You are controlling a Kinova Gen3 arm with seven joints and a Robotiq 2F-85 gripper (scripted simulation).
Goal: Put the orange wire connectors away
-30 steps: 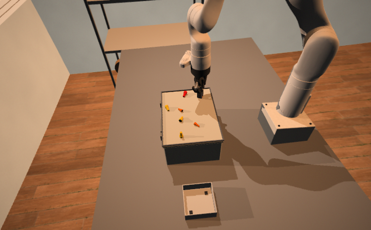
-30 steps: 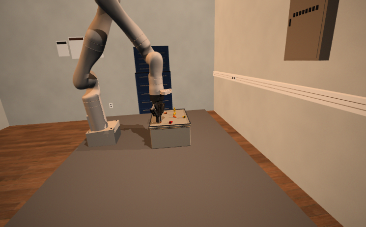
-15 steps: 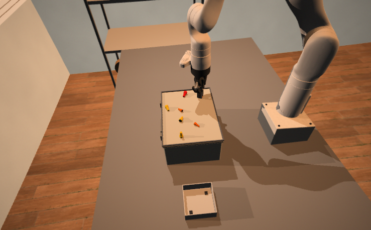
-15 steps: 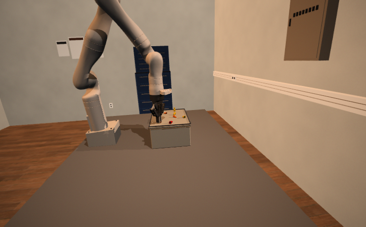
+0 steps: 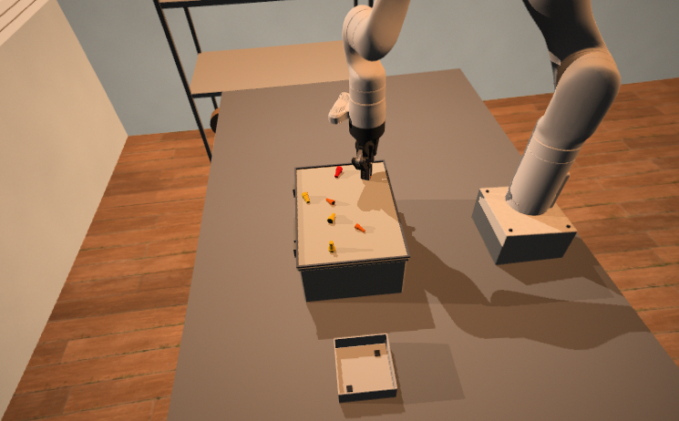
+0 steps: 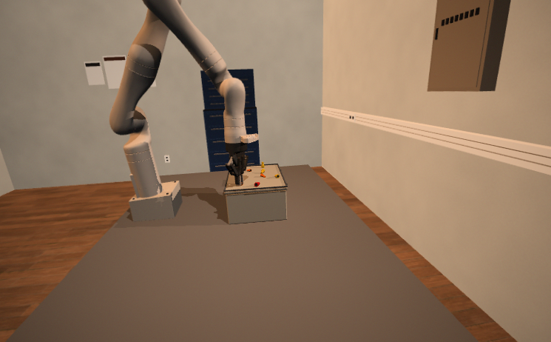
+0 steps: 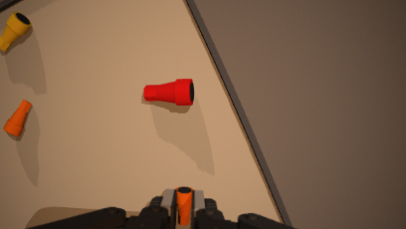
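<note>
Now: hand 60 mm short of the red connector, 30 mm to the left of it and 10 mm above it. The rest, counted from my hand: tool case 80 mm ahead, 80 mm to the left, 50 mm below.
</note>
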